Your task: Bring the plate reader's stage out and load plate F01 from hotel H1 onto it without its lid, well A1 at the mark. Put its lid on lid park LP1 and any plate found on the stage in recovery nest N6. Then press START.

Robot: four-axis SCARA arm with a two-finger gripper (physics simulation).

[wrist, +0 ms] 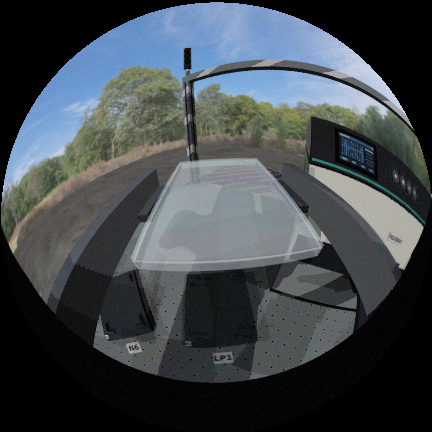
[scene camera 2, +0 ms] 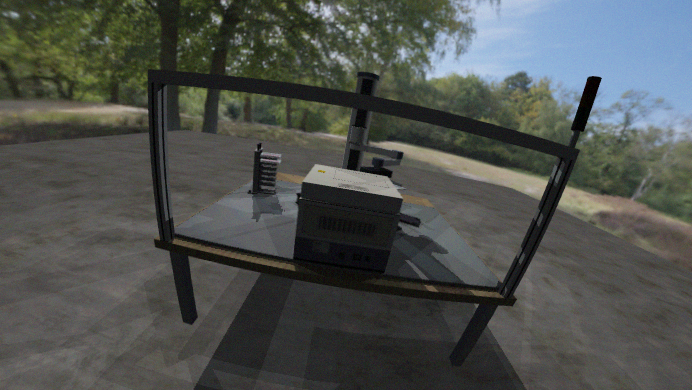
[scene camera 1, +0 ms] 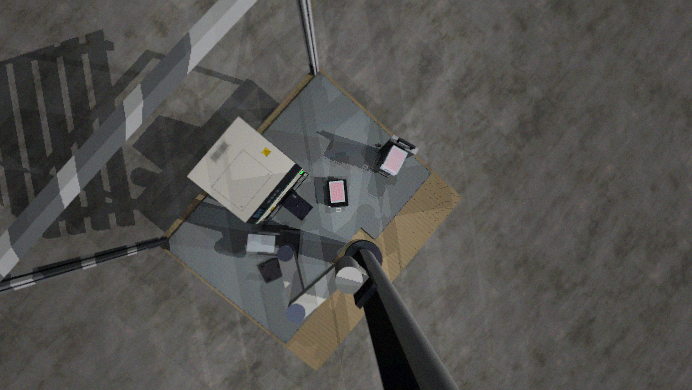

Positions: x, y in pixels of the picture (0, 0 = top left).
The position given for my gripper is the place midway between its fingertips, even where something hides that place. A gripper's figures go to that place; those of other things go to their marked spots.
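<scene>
My gripper (wrist: 220, 173) is 12 cm from the lens. There's a dark LP1 nest (wrist: 217, 309) and an N6 nest (wrist: 123, 314), and the marked spots on them are 19 cm apart. The dark LP1 nest is 28 cm from the lens, and the N6 nest is 33 cm from the lens.
</scene>
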